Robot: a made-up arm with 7 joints. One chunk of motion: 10 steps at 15 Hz.
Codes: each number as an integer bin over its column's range. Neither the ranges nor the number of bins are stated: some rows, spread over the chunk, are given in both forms.
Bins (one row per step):
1: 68 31 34 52 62 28 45
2: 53 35 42 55 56 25 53
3: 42 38 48 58 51 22 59
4: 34 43 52 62 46 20 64
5: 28 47 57 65 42 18 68
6: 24 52 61 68 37 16 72
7: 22 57 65 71 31 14 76
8: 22 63 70 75 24 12 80
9: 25 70 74 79 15 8 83
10: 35 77 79 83 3 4 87
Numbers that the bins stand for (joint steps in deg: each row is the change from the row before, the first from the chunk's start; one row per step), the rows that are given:
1: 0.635 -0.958 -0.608 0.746 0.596 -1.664 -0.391
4: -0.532 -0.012 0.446 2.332 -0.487 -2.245 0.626
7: -0.944 1.091 1.208 3.760 -1.502 -2.682 1.269
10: -0.498 2.667 2.028 5.663 -3.397 -3.409 1.858
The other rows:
2: 0.120 -0.642 -0.139 1.222 0.190 -1.882 0.037
3: -0.258 -0.406 0.212 1.698 -0.148 -2.100 0.359
5: -0.738 0.303 0.739 2.808 -0.758 -2.391 0.840
6: -0.876 0.697 0.974 3.284 -1.096 -2.536 1.055
8: -0.944 1.564 1.501 4.394 -1.976 -2.827 1.483
9: -0.841 2.115 1.735 5.028 -2.585 -3.118 1.643

